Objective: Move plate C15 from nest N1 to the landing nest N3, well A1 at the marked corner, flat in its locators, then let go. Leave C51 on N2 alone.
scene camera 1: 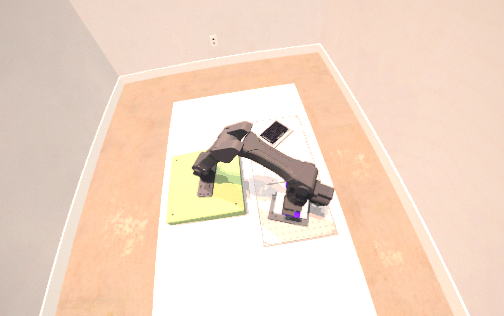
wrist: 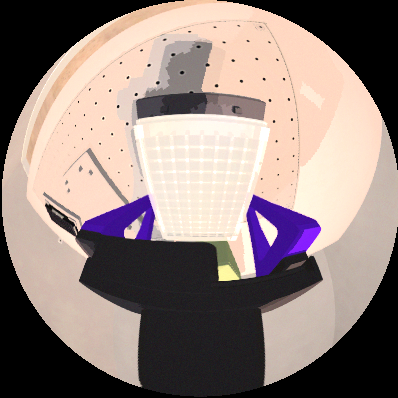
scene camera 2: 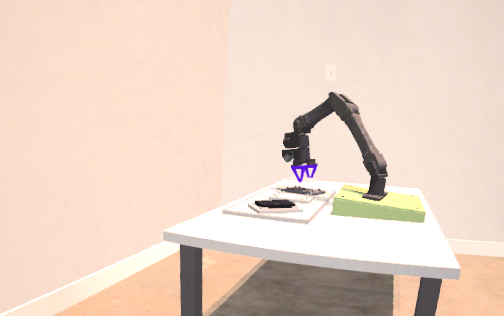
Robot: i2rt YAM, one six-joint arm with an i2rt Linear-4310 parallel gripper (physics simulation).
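Note:
My gripper (scene camera 1: 291, 214) (scene camera 2: 304, 173) (wrist: 202, 207) has purple fingers and is shut on plate C15 (wrist: 202, 170) (scene camera 1: 306, 210), a white gridded well plate. It holds the plate level, a little above the dark grey nest N1 (scene camera 1: 279, 217) (scene camera 2: 303, 190) (wrist: 200, 105), which lies empty below. The landing nest N3 (wrist: 94, 157) (scene camera 2: 294, 200) shows as a flat outlined frame to the left in the wrist view, empty. The black plate C51 (scene camera 1: 274, 131) (scene camera 2: 275, 203) (wrist: 59, 217) rests on its white nest N2 at the far end of the board.
All nests sit on a pale perforated board (scene camera 1: 299, 234) (scene camera 2: 245, 212) (wrist: 260, 66) on the white table (scene camera 1: 245, 272) (scene camera 2: 313, 244). The arm's base stands on a green block (scene camera 1: 194, 204) (scene camera 2: 381, 207) beside the board.

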